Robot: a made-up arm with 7 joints. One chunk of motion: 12 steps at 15 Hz.
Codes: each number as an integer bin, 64 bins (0 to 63) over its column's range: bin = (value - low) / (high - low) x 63, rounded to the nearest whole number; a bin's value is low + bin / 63 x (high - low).
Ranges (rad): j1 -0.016..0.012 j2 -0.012..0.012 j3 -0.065..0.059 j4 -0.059..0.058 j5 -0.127..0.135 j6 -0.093..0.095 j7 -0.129..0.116
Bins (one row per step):
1: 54 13 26 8 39 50 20
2: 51 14 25 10 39 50 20
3: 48 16 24 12 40 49 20
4: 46 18 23 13 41 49 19
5: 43 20 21 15 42 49 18
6: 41 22 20 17 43 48 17
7: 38 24 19 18 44 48 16
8: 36 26 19 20 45 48 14
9: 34 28 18 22 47 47 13
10: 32 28 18 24 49 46 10
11: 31 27 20 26 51 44 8
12: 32 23 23 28 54 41 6
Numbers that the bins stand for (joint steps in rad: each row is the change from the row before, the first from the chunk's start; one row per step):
1: 0.00800 -0.00705 -0.01383 -0.04414 0.03519 0.05621 -0.05122
2: 0.00667 -0.00667 -0.01579 -0.04043 0.03519 0.05621 -0.05122
3: 0.00533 -0.00590 -0.01776 -0.03671 0.03935 0.05322 -0.05122
4: 0.00444 -0.00514 -0.01973 -0.03486 0.04351 0.05322 -0.05511
5: 0.00311 -0.00438 -0.02367 -0.03114 0.04767 0.05322 -0.05900
6: 0.00222 -0.00362 -0.02563 -0.02743 0.05183 0.05024 -0.06289
7: 0.00089 -0.00286 -0.02760 -0.02557 0.05598 0.05024 -0.06678
8: 0.00000 -0.00210 -0.02760 -0.02186 0.06014 0.05024 -0.07456
9: -0.00089 -0.00133 -0.02957 -0.01814 0.06846 0.04725 -0.07844
10: -0.00178 -0.00133 -0.02957 -0.01443 0.07678 0.04427 -0.09011
11: -0.00222 -0.00171 -0.02563 -0.01071 0.08510 0.03830 -0.09789
12: -0.00178 -0.00324 -0.01973 -0.00700 0.09757 0.02935 -0.10567

